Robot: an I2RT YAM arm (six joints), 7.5 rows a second.
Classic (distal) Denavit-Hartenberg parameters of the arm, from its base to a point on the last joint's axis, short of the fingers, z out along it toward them. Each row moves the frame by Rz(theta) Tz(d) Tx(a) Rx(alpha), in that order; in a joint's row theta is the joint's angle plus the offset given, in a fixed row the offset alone. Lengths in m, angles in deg.
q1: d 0.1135  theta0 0  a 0.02  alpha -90
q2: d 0  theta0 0  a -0.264  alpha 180
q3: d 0  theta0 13.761  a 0.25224  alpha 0
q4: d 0  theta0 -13.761  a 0.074  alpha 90
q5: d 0  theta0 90  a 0  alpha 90
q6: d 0.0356  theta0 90  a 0  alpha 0
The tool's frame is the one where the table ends.
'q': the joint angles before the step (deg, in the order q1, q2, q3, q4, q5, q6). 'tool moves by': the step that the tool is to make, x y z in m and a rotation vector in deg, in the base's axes. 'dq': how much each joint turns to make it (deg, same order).
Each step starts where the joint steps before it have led.
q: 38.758, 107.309, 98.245, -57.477, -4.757, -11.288
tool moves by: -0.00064, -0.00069, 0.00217, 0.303, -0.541, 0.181
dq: -0.019, -0.425, -0.166, 0.334, 0.013, -0.225
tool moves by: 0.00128, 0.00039, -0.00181, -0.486, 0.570, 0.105
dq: -0.077, 0.576, 0.476, -0.662, -0.052, -0.176
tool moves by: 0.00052, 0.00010, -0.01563, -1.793, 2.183, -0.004
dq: -0.034, 1.083, -1.665, -0.080, 0.023, -0.042
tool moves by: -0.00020, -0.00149, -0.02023, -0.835, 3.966, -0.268
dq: -0.307, 1.222, -2.481, 0.132, -1.731, 0.546
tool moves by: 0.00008, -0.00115, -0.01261, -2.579, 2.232, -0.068
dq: -0.083, 1.374, -0.597, -1.398, 0.615, -0.184
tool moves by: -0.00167, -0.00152, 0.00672, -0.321, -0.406, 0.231
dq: 0.016, -0.629, 0.662, -1.203, 0.439, -0.328
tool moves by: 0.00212, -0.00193, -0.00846, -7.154, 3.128, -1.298
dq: -0.065, 3.127, 2.993, -6.718, 3.843, 0.562
